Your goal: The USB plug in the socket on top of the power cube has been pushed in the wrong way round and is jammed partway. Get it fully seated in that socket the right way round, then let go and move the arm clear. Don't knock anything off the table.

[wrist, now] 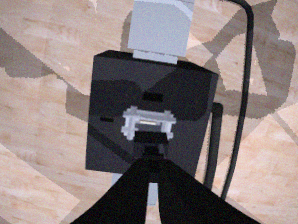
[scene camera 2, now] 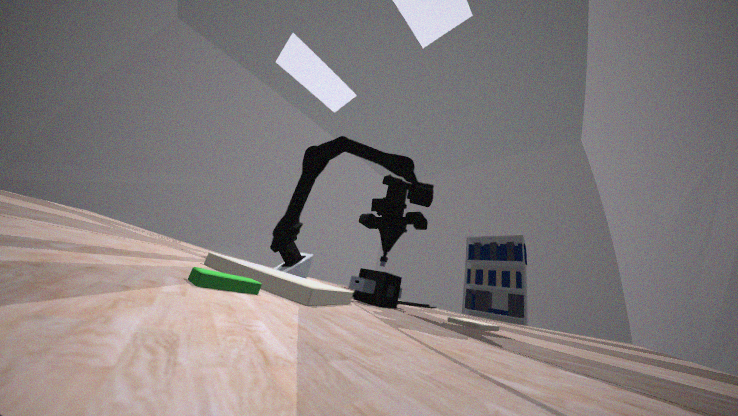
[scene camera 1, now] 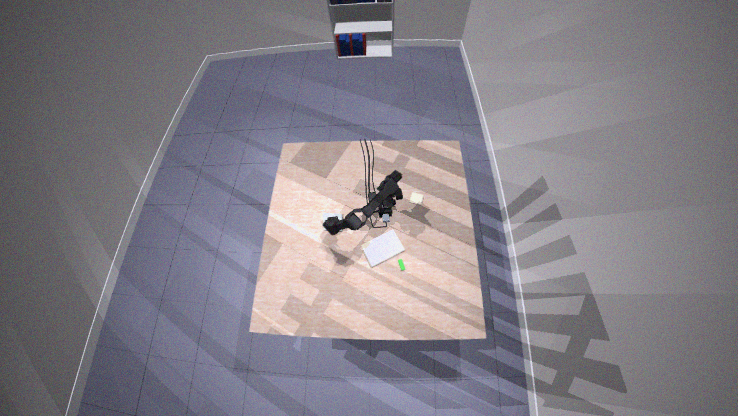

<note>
My gripper (scene camera 2: 385,251) carries a dark USB plug (wrist: 150,142). Also in view: a green block (scene camera 2: 200,277) and a power cube (scene camera 2: 386,293).
My gripper shows as well in the wrist view (wrist: 152,168). The power cube is seen too in the wrist view (wrist: 119,80). Scene camera 1 misses the dark USB plug, which is hidden by my gripper. The wrist view does not show the green block: it is out of frame.
</note>
